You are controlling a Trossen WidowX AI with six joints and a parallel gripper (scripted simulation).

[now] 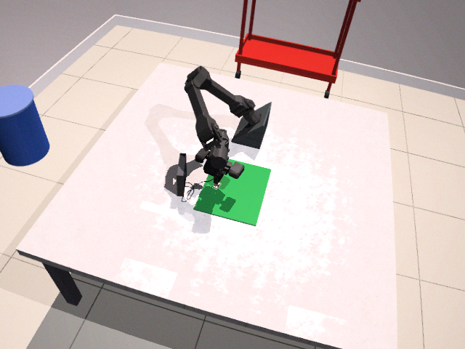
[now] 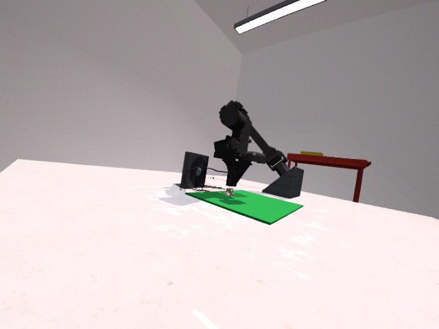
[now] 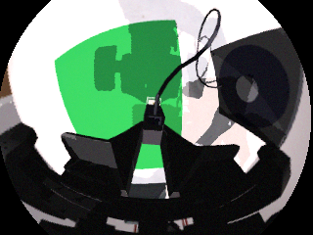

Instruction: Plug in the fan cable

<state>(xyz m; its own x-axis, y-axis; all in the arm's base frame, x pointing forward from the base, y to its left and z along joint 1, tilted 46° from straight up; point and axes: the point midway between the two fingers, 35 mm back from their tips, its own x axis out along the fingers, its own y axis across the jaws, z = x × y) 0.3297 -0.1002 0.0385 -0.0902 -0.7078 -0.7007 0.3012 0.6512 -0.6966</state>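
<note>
The fan plug lies 1 cm ahead of my gripper tip and 1 cm above it. Also, from my gripper tip: black fan: 3 cm ahead, 13 cm to the right, 2 cm above; four-pin header: 1 cm ahead, 4 cm below; green board: 7 cm to the left, 6 cm below.
</note>
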